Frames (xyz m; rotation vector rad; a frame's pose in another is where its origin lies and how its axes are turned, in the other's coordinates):
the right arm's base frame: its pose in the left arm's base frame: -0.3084 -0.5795 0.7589 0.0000 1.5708 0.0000
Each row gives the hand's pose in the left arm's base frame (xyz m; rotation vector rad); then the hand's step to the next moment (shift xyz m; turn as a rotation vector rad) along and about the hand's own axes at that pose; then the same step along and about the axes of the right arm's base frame.
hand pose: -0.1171 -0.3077 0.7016 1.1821 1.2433 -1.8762
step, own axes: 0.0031 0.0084 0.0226 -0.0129 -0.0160 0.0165
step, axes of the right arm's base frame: 0.0023 -0.0241 -0.0023 -0.0208 -0.0090 -0.0135
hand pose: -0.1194 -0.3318 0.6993 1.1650 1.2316 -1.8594
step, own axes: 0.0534 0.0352 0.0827 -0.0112 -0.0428 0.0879
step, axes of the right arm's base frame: 0.0472 -0.0910 -0.0204 -0.0422 -0.0650 -0.0606
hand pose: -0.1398 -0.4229 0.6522 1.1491 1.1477 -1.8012
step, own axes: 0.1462 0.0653 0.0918 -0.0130 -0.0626 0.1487
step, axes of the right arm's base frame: 0.1360 -0.1225 -0.0233 -0.0629 -0.1141 -0.0960
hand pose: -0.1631 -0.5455 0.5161 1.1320 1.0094 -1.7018
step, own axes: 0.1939 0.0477 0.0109 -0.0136 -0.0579 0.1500
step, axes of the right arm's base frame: 0.1890 -0.0652 -0.0059 -0.0630 -0.1167 -0.0919
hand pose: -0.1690 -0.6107 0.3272 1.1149 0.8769 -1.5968
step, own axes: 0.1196 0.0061 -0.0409 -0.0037 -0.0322 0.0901
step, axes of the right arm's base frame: 0.1265 -0.0005 0.0022 -0.0336 -0.0722 -0.0532
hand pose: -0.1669 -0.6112 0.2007 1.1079 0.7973 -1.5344
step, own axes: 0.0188 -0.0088 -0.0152 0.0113 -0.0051 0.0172
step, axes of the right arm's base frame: 0.0234 0.0092 -0.0055 0.0048 -0.0183 -0.0096
